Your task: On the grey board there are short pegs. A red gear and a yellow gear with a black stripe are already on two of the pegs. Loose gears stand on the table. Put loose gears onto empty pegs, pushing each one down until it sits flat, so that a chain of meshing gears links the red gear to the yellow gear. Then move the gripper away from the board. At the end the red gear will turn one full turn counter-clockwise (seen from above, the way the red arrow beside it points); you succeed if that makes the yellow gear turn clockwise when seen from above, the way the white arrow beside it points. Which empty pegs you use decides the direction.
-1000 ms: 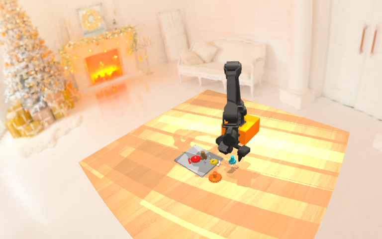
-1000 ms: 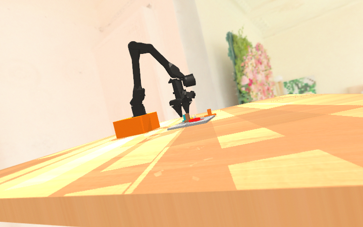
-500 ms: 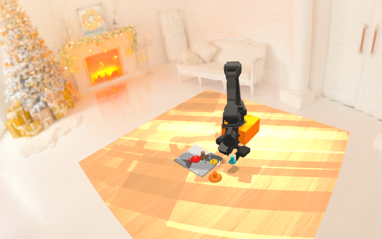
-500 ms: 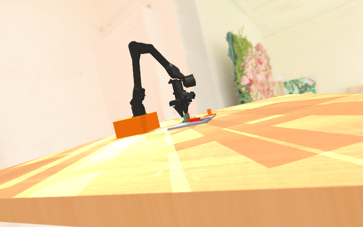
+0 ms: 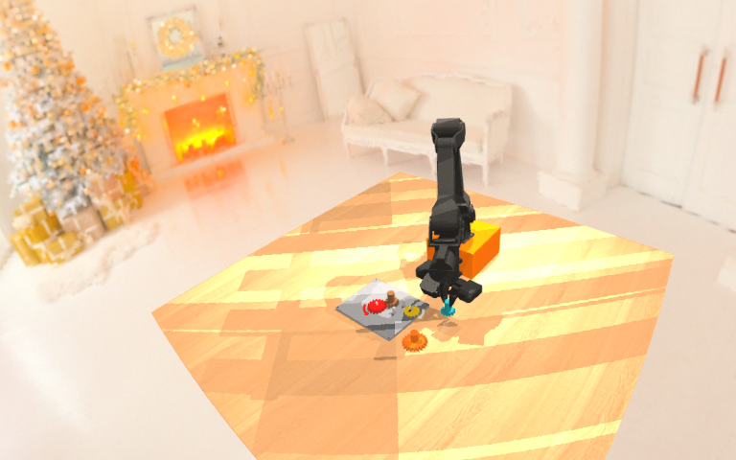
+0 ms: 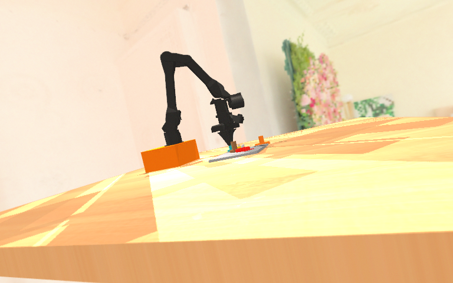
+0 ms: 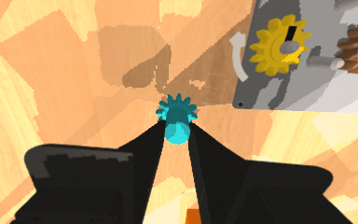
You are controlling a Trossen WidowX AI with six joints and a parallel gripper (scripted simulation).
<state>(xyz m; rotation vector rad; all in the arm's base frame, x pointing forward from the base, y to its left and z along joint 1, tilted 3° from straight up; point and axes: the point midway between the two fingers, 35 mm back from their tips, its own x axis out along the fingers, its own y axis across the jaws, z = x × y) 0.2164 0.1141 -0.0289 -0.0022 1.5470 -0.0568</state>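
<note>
Now: gripper tip 140 mm to the left of the small brown gear and 70 mm short of it. Also, from my gripper tip: teal gear (10 mm below); large orange gear (140 mm ahead, 10 mm to the left, 10 mm below); yellow gear (70 mm to the right, 70 mm ahead, 10 mm below).
</note>
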